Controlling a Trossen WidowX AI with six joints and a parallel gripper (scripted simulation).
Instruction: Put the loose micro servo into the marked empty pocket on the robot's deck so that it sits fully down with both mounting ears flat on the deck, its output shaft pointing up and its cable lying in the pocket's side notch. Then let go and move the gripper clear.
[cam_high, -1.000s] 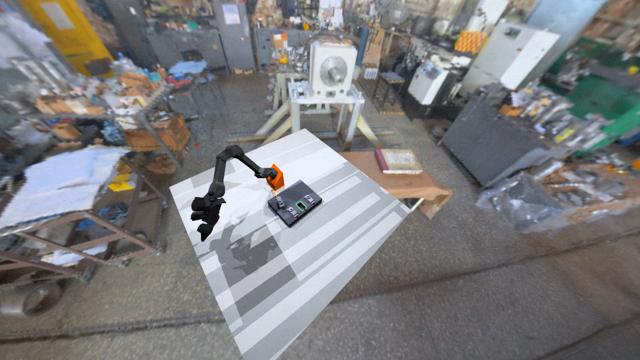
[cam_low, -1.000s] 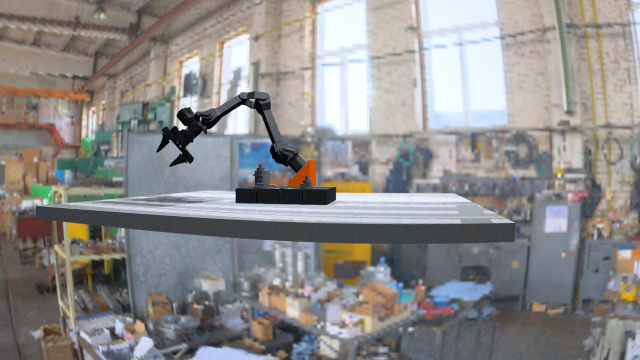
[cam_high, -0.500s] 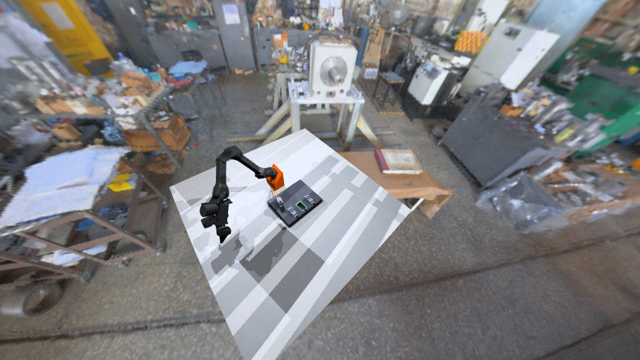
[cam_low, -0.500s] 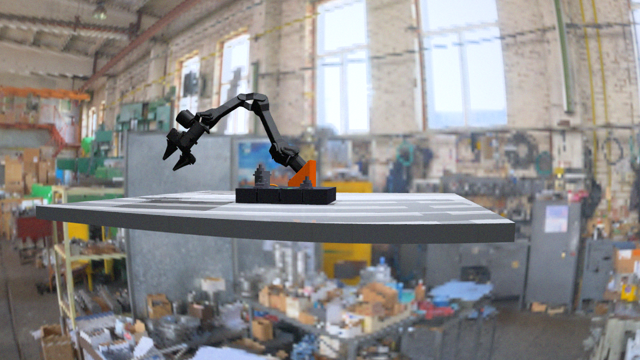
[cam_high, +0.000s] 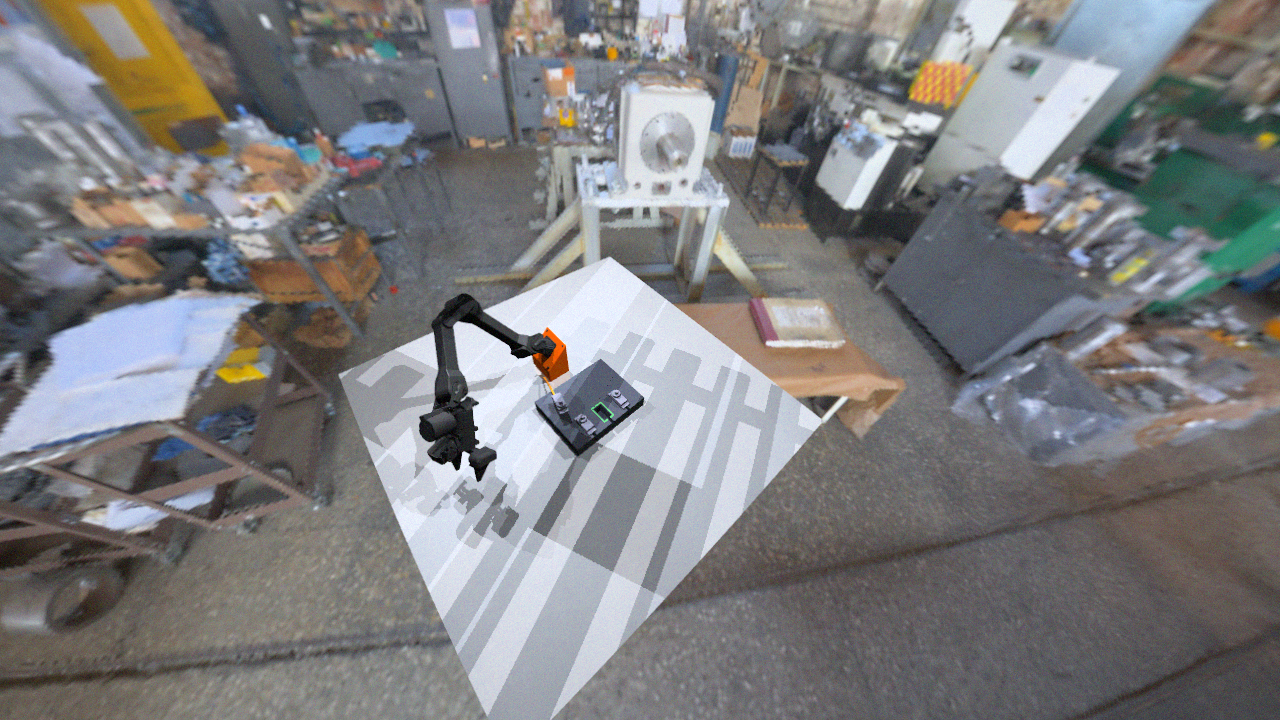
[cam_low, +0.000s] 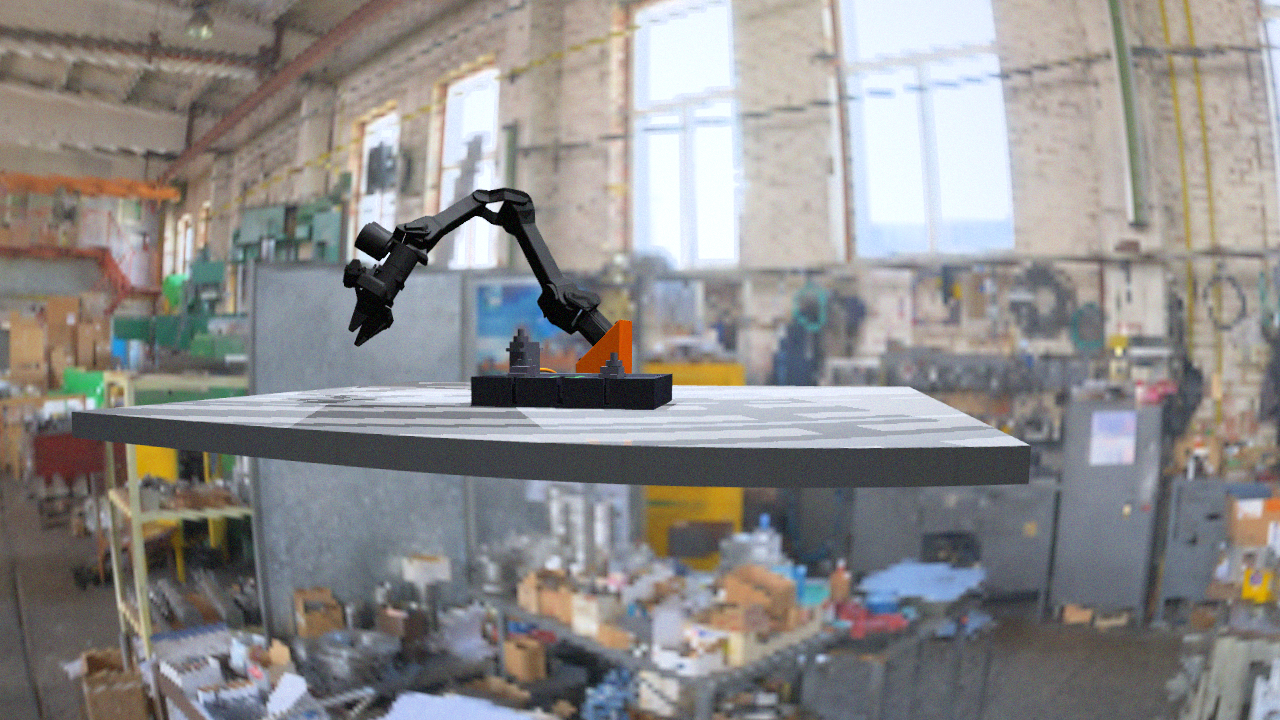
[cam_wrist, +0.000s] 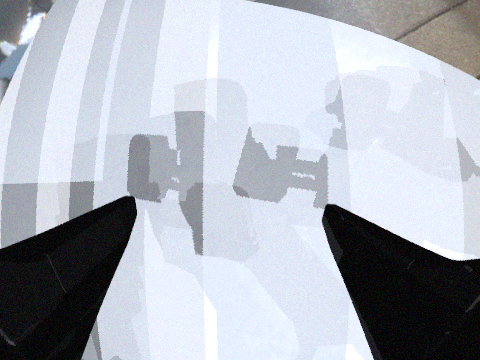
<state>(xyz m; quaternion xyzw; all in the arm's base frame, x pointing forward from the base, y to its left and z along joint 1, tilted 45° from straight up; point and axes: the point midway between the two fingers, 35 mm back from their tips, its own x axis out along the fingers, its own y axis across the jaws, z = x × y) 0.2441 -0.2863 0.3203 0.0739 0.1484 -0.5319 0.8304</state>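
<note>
My gripper tip is now 50 mm past the dark deck, 440 mm to the right of it and 90 mm above it.
</note>
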